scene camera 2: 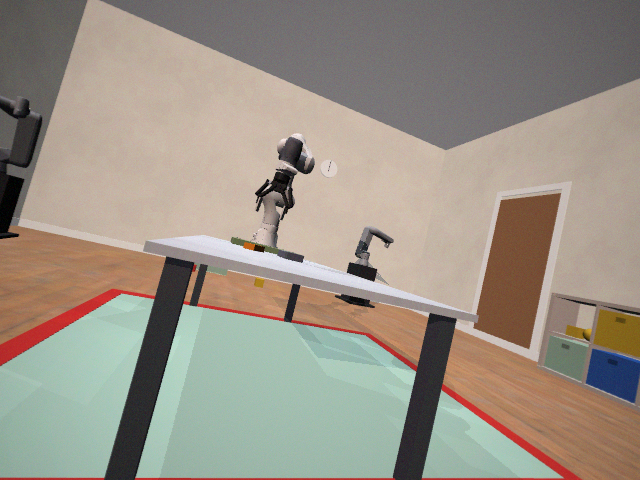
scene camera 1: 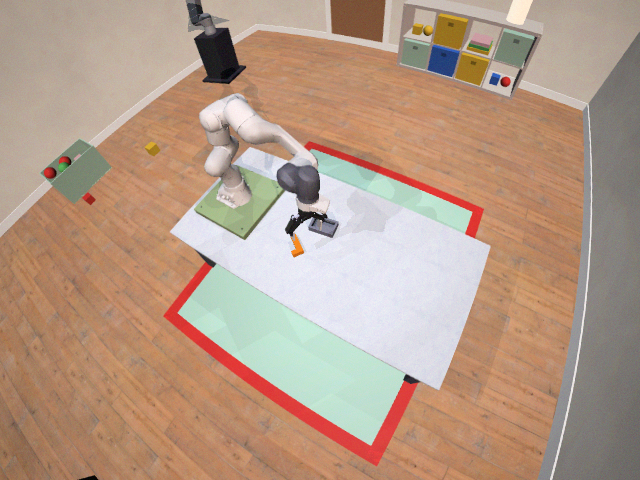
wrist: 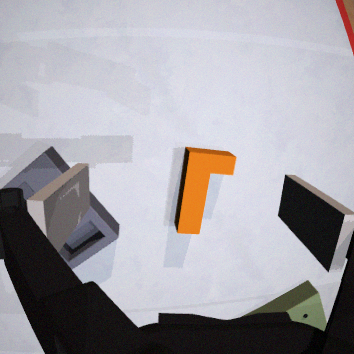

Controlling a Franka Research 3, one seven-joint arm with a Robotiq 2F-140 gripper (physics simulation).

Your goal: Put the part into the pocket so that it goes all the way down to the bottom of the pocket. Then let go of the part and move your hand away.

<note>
My gripper is open and holds nothing. Also in view: an orange L-shaped block. Further things: a dark grey pocket block.
My gripper also shows in the wrist view.
</note>
